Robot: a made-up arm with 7 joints. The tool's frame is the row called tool.
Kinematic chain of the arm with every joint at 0, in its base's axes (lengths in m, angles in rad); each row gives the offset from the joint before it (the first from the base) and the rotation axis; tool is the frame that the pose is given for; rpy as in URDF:
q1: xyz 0 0 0.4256 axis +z
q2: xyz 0 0 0 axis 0 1 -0.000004
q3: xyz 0 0 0.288 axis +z
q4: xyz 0.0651 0 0 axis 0 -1 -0.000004
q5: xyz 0.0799 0 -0.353 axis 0 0.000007 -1
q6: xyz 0 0 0 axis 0 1 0.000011
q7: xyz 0.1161 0 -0.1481 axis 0 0.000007 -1
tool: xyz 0 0 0 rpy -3.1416 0 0
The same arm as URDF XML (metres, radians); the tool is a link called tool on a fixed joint. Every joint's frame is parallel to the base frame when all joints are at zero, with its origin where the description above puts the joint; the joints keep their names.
<robot name="arm">
  <link name="base_link"/>
  <link name="link1"/>
  <link name="link2"/>
  <link name="link3"/>
  <link name="link4"/>
  <link name="link5"/>
  <link name="link6"/>
  <link name="link7"/>
  <link name="tool"/>
  <joint name="q1" type="continuous">
    <parent link="base_link"/>
    <child link="link1"/>
    <origin xyz="0.0000 0.0000 0.4256"/>
    <axis xyz="0 0 1"/>
  </joint>
  <joint name="q2" type="continuous">
    <parent link="link1"/>
    <child link="link2"/>
    <origin xyz="0.0000 0.0000 0.0000"/>
    <axis xyz="0 1 0"/>
  </joint>
  <joint name="q3" type="continuous">
    <parent link="link2"/>
    <child link="link3"/>
    <origin xyz="0.0000 0.0000 0.2880"/>
    <axis xyz="0 0 1"/>
  </joint>
  <joint name="q4" type="continuous">
    <parent link="link3"/>
    <child link="link4"/>
    <origin xyz="0.0651 0.0000 0.0000"/>
    <axis xyz="0 -1 0"/>
  </joint>
  <joint name="q5" type="continuous">
    <parent link="link4"/>
    <child link="link5"/>
    <origin xyz="0.0799 0.0000 -0.3530"/>
    <axis xyz="0 0 -1"/>
  </joint>
  <joint name="q6" type="continuous">
    <parent link="link5"/>
    <child link="link6"/>
    <origin xyz="0.0000 0.0000 0.0000"/>
    <axis xyz="0 1 0"/>
  </joint>
  <joint name="q7" type="continuous">
    <parent link="link6"/>
    <child link="link7"/>
    <origin xyz="0.1161 0.0000 -0.1481"/>
    <axis xyz="0 0 -1"/>
  </joint>
  <joint name="tool_joint" type="fixed">
    <parent link="link7"/>
    <child link="tool"/>
    <origin xyz="0.0000 0.0000 0.0000" rpy="3.1416 0.0000 0.0000"/>
  </joint>
</robot>

